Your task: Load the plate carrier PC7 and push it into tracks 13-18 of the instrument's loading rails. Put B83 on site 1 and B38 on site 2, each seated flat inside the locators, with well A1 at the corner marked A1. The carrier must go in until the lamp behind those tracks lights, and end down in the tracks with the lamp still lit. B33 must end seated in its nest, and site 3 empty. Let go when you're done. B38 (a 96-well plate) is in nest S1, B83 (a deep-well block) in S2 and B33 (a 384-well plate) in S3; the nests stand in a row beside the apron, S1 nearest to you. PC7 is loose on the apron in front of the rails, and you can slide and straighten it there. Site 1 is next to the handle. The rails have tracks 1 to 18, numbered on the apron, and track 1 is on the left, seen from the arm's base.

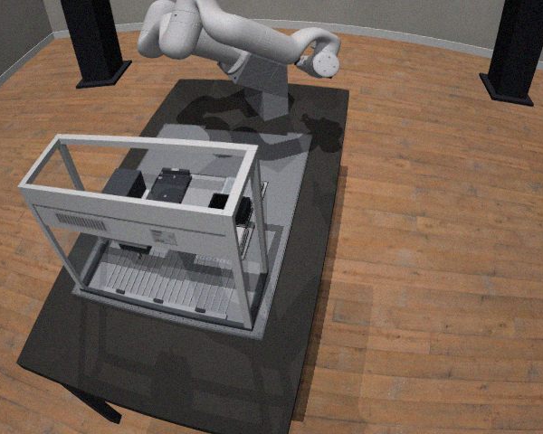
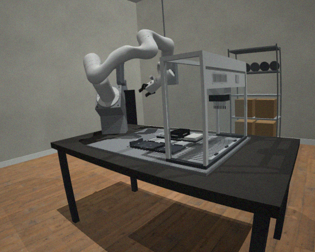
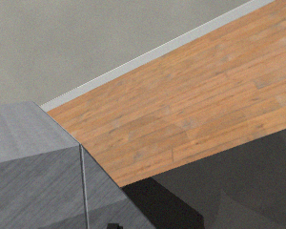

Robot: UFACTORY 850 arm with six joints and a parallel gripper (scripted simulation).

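Now: the white plate b38 37 cm ahead of my hand, 21 cm to the right of it and 29 cm below it. Also, from my hand: post: 64 cm ahead, 65 cm to the right, 6 cm below; then black deep-well block B83: 47 cm ahead, 23 cm to the right, 28 cm below; then dark plate carrier PC7: 45 cm ahead, 48 cm to the right, 30 cm below.
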